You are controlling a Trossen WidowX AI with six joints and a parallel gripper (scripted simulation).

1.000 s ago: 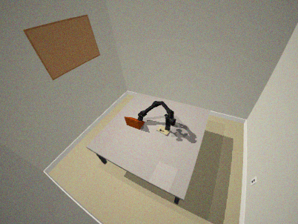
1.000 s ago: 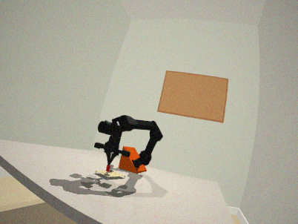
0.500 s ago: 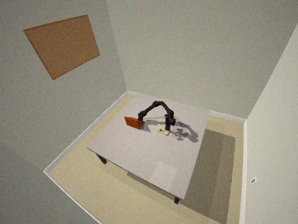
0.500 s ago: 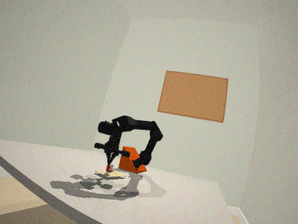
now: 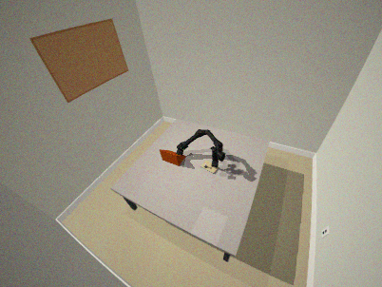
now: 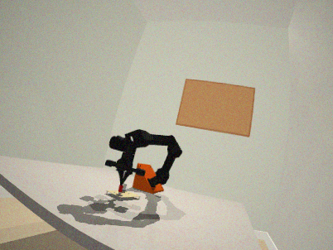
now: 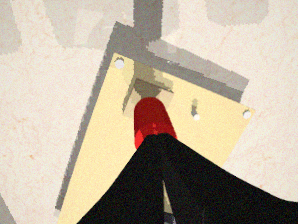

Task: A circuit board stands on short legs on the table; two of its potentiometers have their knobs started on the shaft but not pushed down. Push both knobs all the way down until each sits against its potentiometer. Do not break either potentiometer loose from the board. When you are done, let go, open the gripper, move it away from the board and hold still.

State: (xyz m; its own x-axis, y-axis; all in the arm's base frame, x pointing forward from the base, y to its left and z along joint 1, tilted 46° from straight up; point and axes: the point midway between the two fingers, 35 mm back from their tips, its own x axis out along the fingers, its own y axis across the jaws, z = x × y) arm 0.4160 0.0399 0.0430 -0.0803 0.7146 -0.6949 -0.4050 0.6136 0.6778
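The red knob is 20 mm below my gripper tip.
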